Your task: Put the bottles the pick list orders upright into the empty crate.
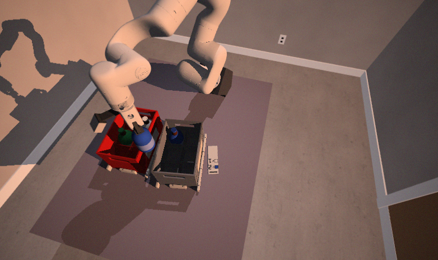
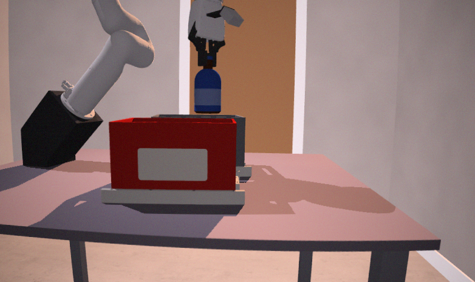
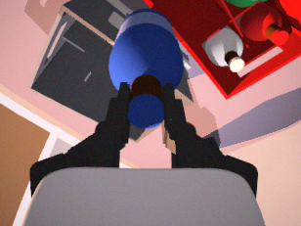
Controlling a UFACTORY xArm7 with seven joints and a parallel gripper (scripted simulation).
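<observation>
The grey crate lies 20 mm behind my hand, 130 mm to the left of it and 250 mm below it. From my hand the other things lie so: white bottle: 160 mm behind, 60 mm to the right, 250 mm below; red crate: 80 mm behind, 110 mm to the right, 250 mm below; green bottle: 80 mm behind, 160 mm to the right, 250 mm below.
</observation>
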